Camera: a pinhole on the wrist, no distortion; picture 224 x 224 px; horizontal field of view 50.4 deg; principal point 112.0 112.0 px. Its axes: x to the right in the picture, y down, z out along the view. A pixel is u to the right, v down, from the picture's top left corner.
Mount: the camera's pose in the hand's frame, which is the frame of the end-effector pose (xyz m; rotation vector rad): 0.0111 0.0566 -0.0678 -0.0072 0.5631 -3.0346
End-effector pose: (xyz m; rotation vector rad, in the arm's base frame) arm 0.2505 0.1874 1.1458 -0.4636 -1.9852 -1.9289
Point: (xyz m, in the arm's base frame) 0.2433 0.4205 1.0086
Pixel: 163.2 146.9
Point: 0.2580 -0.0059 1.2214
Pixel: behind the camera
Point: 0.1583 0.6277 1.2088
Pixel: 62.4 39.0
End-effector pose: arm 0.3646 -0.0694 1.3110 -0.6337 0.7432 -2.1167
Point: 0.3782 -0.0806 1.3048
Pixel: 147.7 138.0
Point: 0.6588 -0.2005 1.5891
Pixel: 121.6 35.7
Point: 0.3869 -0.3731 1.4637
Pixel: outside the picture
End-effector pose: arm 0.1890 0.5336 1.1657 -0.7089 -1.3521 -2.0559
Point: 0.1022 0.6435 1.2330
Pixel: 31.2 159.6
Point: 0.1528 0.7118 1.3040
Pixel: 45.2 73.3
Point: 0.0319 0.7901 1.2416
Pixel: 49.0 165.6
